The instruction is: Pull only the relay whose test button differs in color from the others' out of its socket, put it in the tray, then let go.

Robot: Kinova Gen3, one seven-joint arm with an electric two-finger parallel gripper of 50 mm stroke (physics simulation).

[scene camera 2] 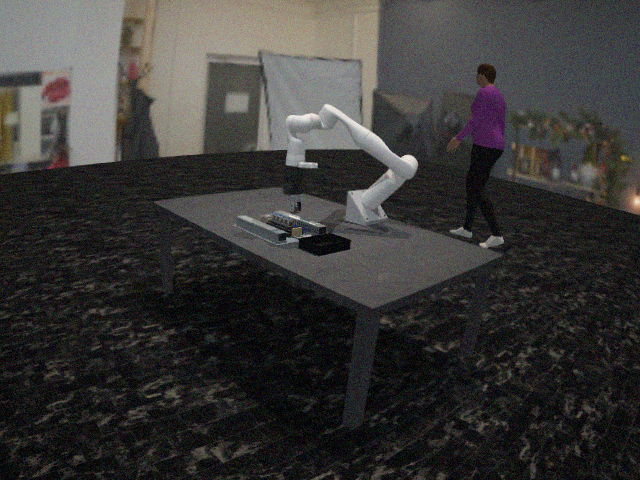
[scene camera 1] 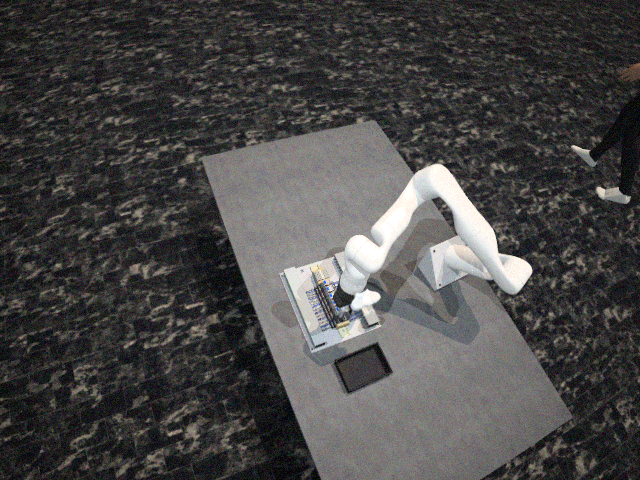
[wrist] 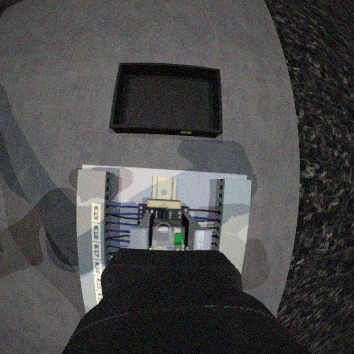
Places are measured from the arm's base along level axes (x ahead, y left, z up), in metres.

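Pixels of known places: gripper, fingertip midpoint: (scene camera 2: pixel 295 211) (scene camera 1: pixel 344 313) (wrist: pixel 167 223); arm's base, origin of the base link: (scene camera 2: pixel 368 201) (scene camera 1: pixel 453 256).
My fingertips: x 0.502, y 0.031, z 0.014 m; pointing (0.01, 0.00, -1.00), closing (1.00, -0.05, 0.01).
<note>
For each thing: its top centre in the pictures, then the offset to it from my fingertips. "spot": a spot on its surface instead.
- clear-cased relay, middle of its top: (wrist: pixel 168 239) dz +0.029, dx +0.000, dy -0.007 m
- green test button, middle of its top: (wrist: pixel 177 239) dz +0.029, dx +0.007, dy -0.007 m
- dark socket, surface spot: (wrist: pixel 172 214) spot: dz -0.074, dx +0.010, dy -0.004 m
- black tray, middle of its top: (wrist: pixel 167 92) (scene camera 1: pixel 364 366) (scene camera 2: pixel 325 239) dz -0.071, dx +0.005, dy +0.171 m
- tan end block, middle of its top: (wrist: pixel 163 204) (scene camera 1: pixel 343 323) (scene camera 2: pixel 297 227) dz -0.065, dx -0.002, dy +0.012 m
My gripper (scene camera 1: pixel 343 312) (scene camera 2: pixel 295 206) (wrist: pixel 167 223) is shut on a clear-cased relay (wrist: pixel 163 239) with a green test button (wrist: pixel 178 238). In scene camera 2 the fingers and the relay are up above the relay row, apart from it. In the wrist view a dark socket (wrist: pixel 172 214) shows beyond the fingertips, at the tray end of the row. The other relays are hidden there by the gripper body, and their button colours are too small to tell in the scene views. The black tray (scene camera 1: pixel 370 381) (scene camera 2: pixel 337 248) (wrist: pixel 150 131) stands on the table beside the panel; its inside is bare.
The panel has grey wiring ducts (scene camera 1: pixel 301 315) (scene camera 2: pixel 261 230) (wrist: pixel 93 187) along both sides, with blue and black wires running to the sockets. A tan end block (scene camera 1: pixel 343 324) (scene camera 2: pixel 296 231) (wrist: pixel 164 204) sits at the row's end. A person (scene camera 2: pixel 486 118) stands beyond the table.
</note>
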